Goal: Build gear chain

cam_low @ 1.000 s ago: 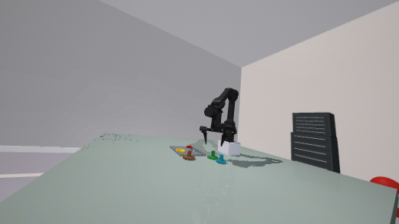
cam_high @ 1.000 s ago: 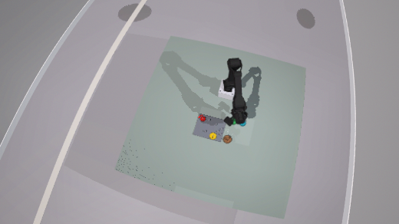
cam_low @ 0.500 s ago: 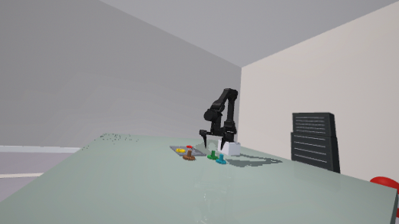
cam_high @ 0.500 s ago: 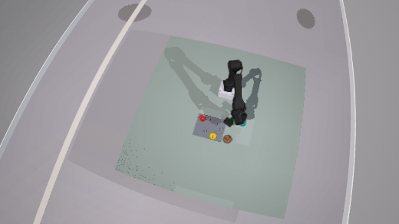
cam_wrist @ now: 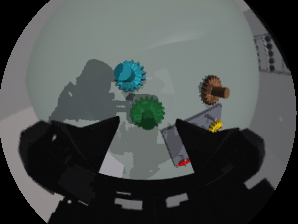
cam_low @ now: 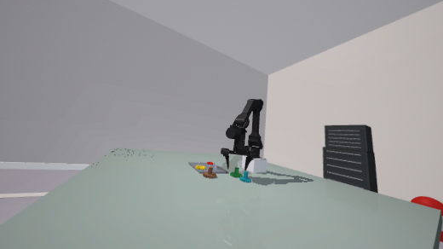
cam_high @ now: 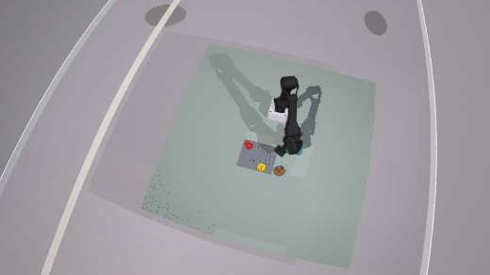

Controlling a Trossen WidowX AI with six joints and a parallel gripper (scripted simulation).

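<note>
My gripper tip is now 20 mm short of the red gear, 230 mm to the left of it and 10 mm above it. Round my gripper tip: brown gear 150 mm ahead, 20 mm to the right, 10 mm below; then green gear 10 mm below; then teal gear 10 mm ahead, 70 mm to the left, 10 mm below.
</note>
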